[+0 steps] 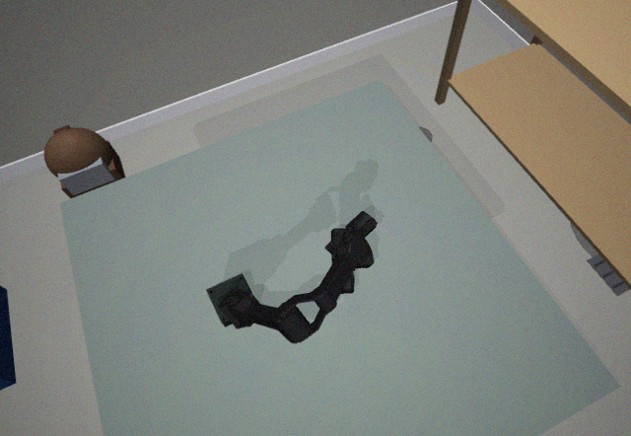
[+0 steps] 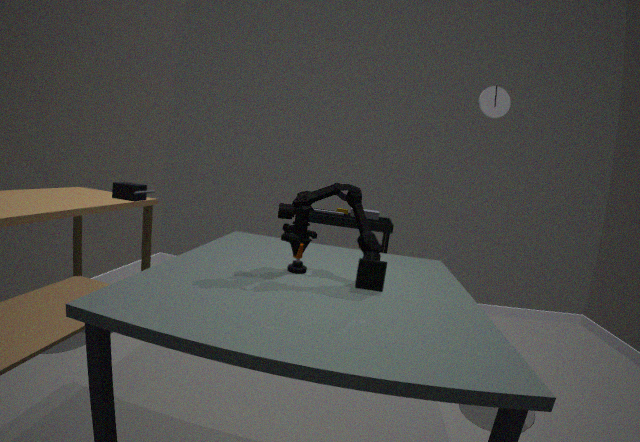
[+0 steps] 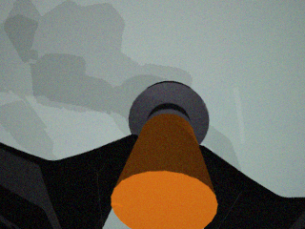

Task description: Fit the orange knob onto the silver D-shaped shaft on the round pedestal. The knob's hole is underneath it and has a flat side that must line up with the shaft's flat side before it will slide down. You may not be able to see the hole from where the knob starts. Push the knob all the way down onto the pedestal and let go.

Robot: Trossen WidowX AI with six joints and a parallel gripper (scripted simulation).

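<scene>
My gripper tip is 30 mm below the orange knob. Round my gripper tip: dark round pedestal (40 mm below).
</scene>
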